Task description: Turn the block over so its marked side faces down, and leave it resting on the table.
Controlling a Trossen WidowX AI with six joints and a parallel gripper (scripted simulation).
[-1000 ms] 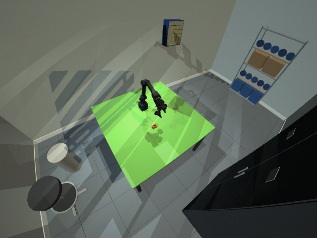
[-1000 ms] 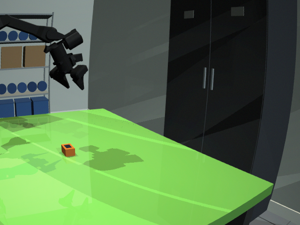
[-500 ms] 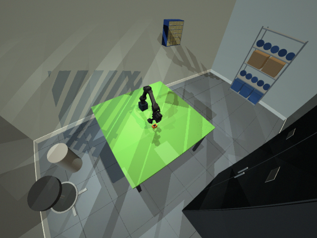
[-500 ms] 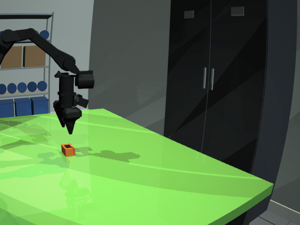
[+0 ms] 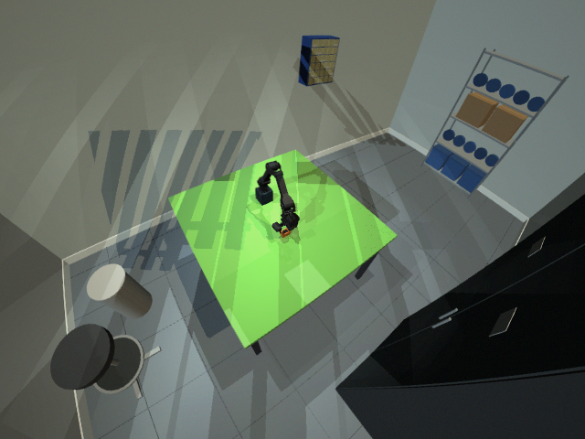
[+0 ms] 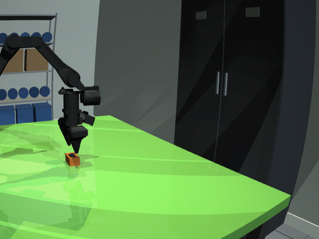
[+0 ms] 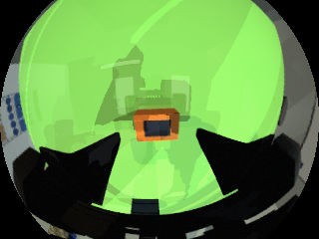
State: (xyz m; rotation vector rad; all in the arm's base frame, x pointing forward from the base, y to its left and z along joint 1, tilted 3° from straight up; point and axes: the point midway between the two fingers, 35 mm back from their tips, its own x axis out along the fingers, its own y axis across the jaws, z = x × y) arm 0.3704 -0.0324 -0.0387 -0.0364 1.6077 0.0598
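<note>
The orange block lies 30 mm below my gripper tip.
</note>
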